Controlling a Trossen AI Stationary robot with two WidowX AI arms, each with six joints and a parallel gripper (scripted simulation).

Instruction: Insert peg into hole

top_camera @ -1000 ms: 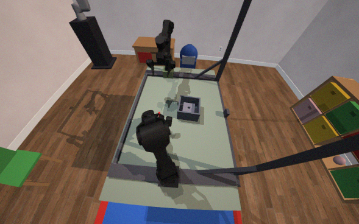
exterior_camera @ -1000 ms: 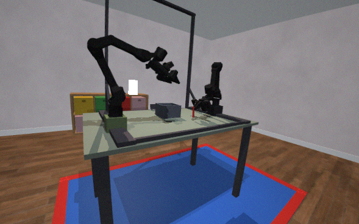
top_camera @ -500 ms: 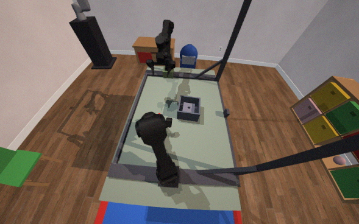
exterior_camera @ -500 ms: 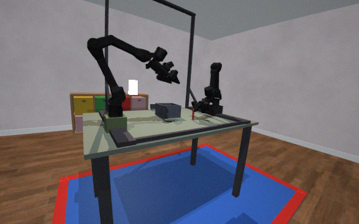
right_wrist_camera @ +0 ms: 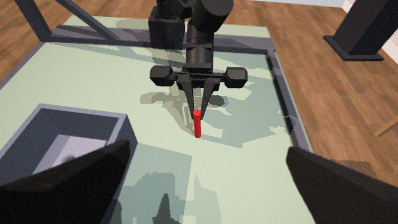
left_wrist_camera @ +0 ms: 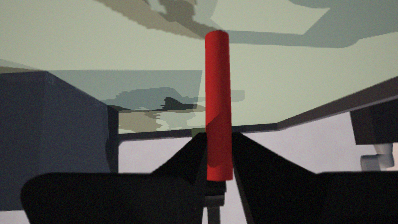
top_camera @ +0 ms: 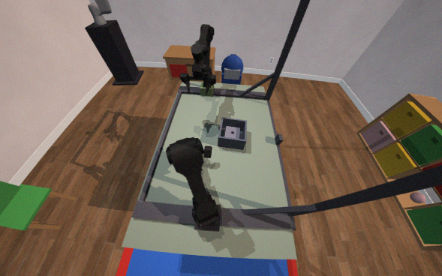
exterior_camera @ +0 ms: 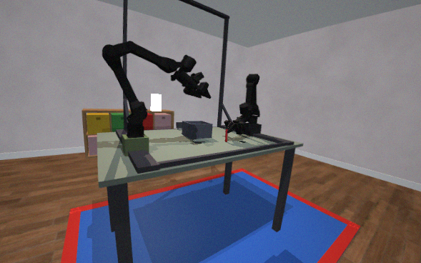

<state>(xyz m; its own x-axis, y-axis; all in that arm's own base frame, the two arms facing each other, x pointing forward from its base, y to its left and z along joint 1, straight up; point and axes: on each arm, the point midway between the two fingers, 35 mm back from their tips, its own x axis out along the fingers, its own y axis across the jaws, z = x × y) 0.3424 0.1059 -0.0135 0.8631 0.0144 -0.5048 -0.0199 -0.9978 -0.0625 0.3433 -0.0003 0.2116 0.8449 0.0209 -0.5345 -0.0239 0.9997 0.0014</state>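
Now: the red peg 40 mm below my left hand and 30 mm to the right of it. Round my left hand: pale plate 220 mm behind, 100 mm to the right, 30 mm below; then box 220 mm behind, 100 mm to the right, 50 mm below.
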